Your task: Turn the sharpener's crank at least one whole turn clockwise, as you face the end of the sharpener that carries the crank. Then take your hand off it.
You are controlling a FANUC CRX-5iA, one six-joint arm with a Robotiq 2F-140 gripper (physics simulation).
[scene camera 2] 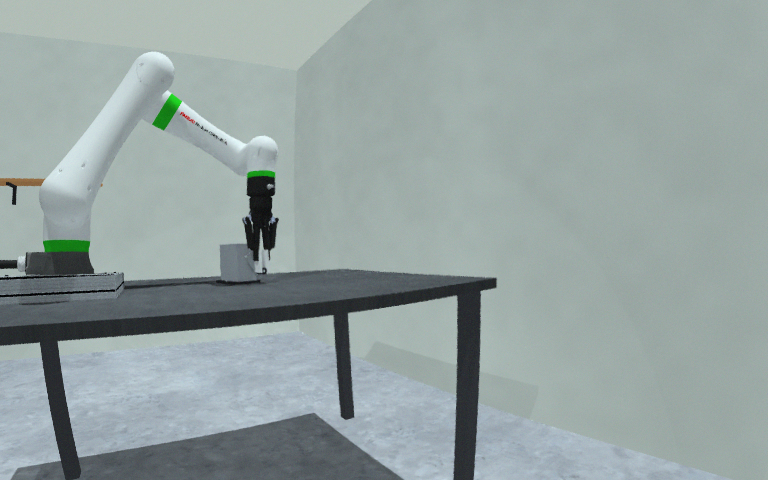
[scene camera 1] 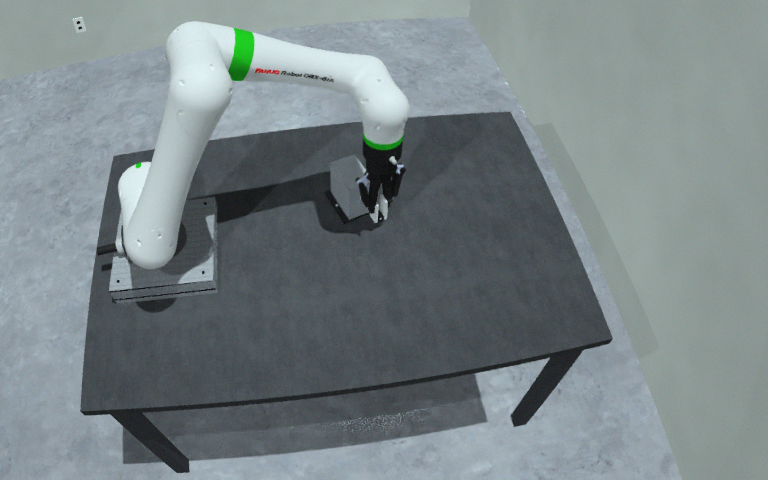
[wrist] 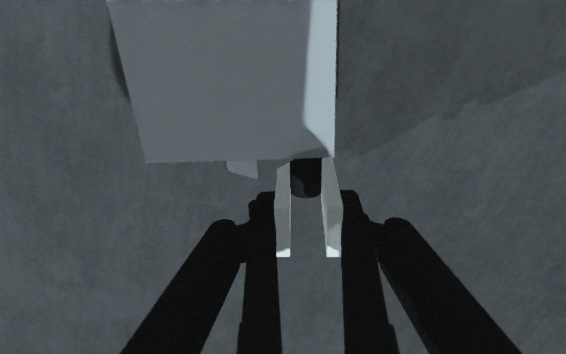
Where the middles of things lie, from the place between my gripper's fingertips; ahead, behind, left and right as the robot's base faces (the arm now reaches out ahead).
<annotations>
Now: hand 10 mm to the right of the black crank handle (wrist: pixel 305 173). The rest, counted from my hand: sharpener (scene camera 1: pixel 344 194) 90 mm to the left, 40 mm behind, 30 mm above.
</annotations>
